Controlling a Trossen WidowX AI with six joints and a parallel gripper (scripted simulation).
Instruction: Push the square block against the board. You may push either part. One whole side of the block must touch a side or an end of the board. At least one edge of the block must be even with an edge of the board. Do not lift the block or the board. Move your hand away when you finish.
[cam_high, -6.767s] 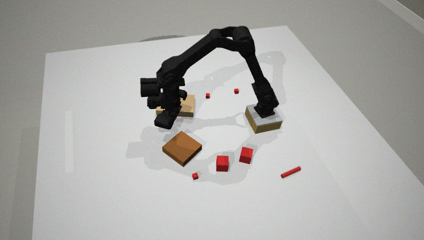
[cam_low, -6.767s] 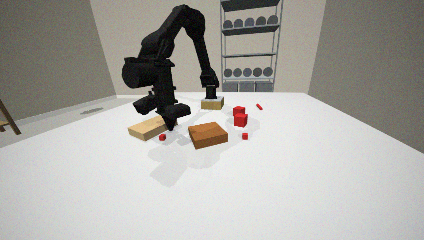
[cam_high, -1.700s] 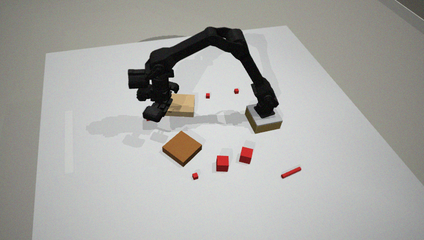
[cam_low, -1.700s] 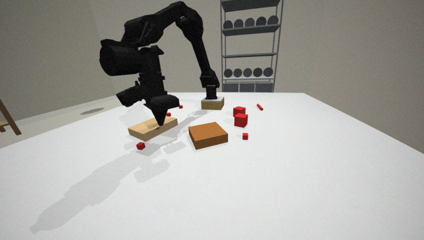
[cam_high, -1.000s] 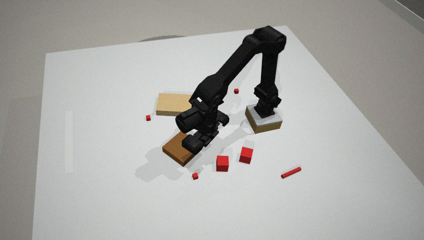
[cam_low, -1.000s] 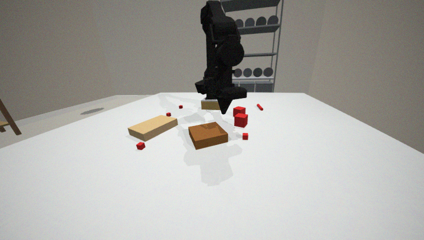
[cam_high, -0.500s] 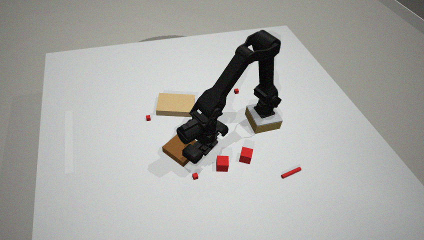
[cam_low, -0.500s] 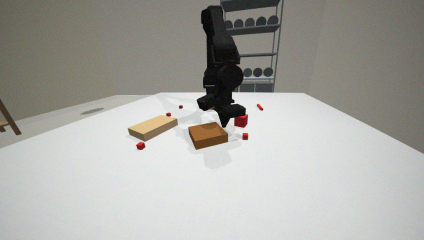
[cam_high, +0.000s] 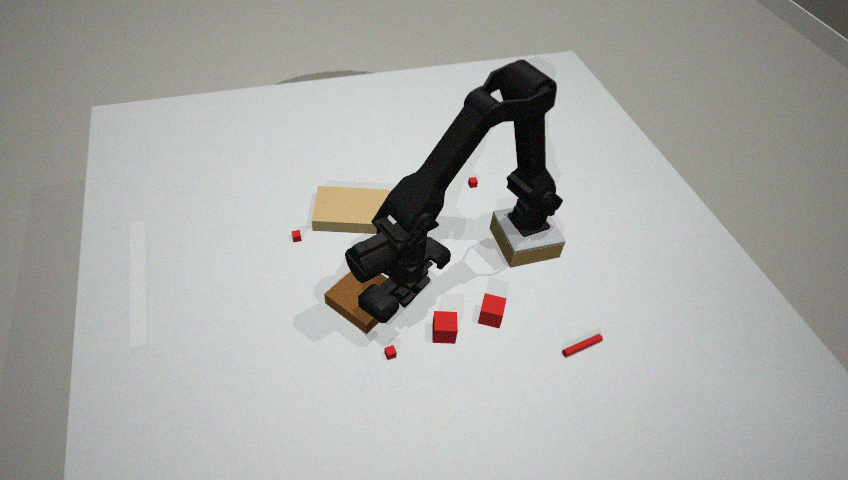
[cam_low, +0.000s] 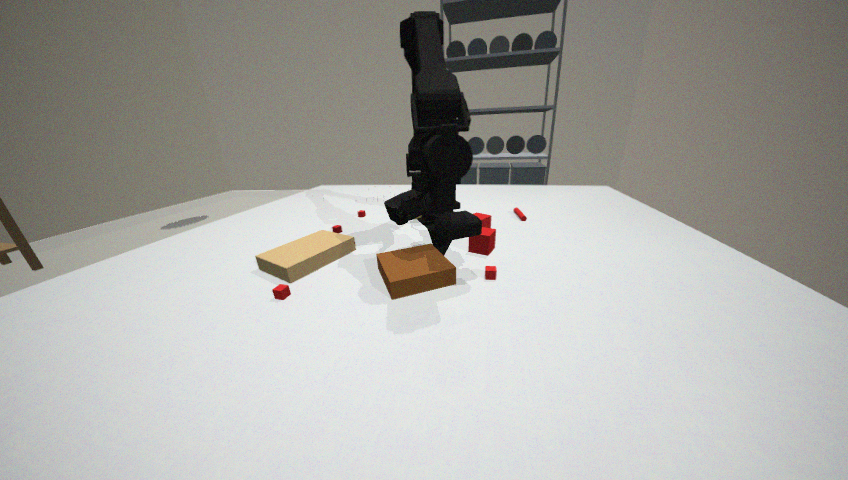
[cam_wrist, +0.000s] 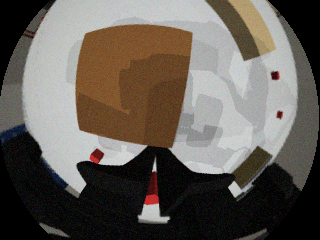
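The tan board is 250 mm to the right of my gripper tip and 10 mm above it. Also, from my gripper tip: red stick: 250 mm behind, 210 mm to the left; then square brown block: 60 mm ahead, 40 mm to the right, 10 mm above.
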